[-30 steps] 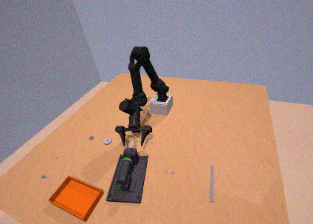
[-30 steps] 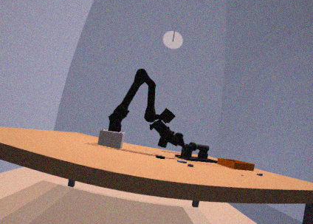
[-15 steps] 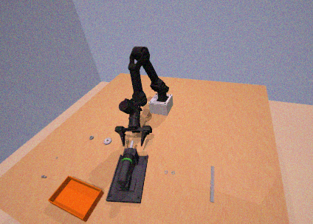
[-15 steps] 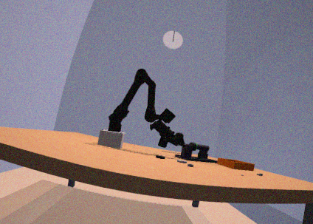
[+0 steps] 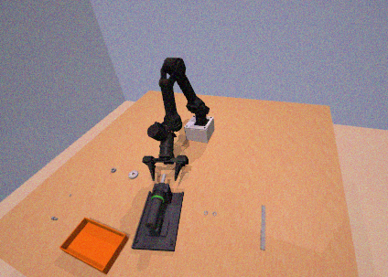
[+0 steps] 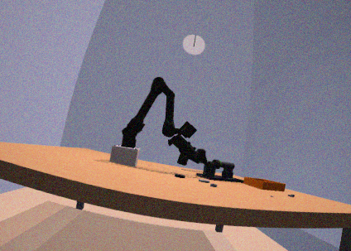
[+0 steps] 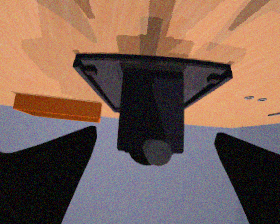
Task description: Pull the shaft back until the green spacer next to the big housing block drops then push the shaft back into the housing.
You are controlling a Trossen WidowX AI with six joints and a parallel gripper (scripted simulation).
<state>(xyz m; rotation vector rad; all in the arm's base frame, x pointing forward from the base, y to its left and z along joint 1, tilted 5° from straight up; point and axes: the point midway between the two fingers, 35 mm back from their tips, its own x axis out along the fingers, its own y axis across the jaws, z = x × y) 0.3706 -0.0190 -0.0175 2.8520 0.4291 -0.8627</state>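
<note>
Now: gripper tip 4 cm short of the pale shaft, 1 cm to the right of it and 1 cm below it. Also, from my gripper tip: black washer (13 cm behind, 16 cm to the right, 6 cm below); then green spacer (9 cm ahead, 3 cm to the left, 1 cm above); then dark baseplate (13 cm ahead, 4 cm to the left, 2 cm below).
</note>
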